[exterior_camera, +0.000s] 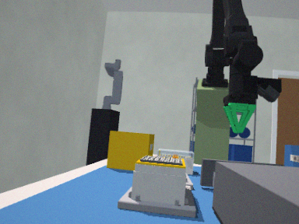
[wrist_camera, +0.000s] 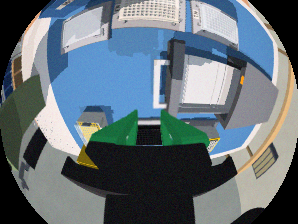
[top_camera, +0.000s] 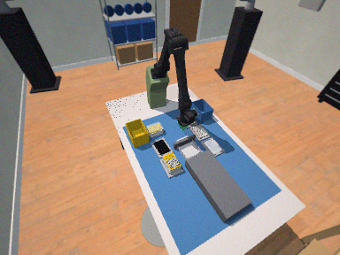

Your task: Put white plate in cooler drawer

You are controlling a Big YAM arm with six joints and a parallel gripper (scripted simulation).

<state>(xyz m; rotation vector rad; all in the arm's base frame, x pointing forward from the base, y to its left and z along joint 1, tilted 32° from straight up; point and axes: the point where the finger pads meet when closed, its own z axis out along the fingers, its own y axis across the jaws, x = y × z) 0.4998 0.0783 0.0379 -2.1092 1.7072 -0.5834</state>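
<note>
My gripper is now 19 cm to the right of the white plate, 13 cm above it and 4 cm past it. Also, from my hand: black plate 18 cm to the right, 13 cm below, 3 cm ahead; yellow-topped tip box 20 cm ahead, 15 cm to the right, 9 cm below; drawer 17 cm ahead, 12 cm below, 4 cm to the left.
</note>
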